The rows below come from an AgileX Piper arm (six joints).
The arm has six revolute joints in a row. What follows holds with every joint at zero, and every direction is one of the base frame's.
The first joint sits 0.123 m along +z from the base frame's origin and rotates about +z.
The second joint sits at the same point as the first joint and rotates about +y.
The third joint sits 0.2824 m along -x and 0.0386 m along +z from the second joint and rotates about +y.
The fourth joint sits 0.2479 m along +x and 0.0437 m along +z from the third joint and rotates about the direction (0.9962, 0, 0.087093).
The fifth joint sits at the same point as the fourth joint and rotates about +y.
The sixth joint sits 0.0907 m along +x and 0.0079 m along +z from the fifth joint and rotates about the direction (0.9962, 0, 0.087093).
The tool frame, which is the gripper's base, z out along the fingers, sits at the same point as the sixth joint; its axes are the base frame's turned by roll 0, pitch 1.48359 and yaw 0 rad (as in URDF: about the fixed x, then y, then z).
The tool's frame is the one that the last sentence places.
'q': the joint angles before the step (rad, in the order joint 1, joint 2, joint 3, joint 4, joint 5, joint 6). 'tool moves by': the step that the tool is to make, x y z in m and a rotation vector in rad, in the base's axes. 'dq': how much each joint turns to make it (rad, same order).
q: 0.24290 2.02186 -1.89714 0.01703 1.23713 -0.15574
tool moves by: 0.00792 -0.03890 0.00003 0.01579 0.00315 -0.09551
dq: -0.09426 -0.00001 0.00003 0.01591 -0.00002 0.00068
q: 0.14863 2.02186 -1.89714 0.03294 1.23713 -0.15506
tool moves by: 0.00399 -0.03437 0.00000 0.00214 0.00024 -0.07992
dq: -0.07984 0.00002 0.00000 0.00215 -0.00001 0.00000
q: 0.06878 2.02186 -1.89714 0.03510 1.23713 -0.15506
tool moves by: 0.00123 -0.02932 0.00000 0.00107 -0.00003 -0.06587
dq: -0.06767 -0.00002 0.00005 0.00164 -0.00003 -0.00195
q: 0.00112 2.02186 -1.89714 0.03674 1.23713 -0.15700
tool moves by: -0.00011 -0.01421 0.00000 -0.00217 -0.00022 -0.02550
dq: -0.03261 0.00001 -0.00002 0.00000 0.00001 -0.00744
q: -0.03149 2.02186 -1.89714 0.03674 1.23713 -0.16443
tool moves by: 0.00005 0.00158 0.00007 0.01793 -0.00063 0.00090
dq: -0.00001 -0.00001 0.00002 0.01844 -0.00001 -0.00168
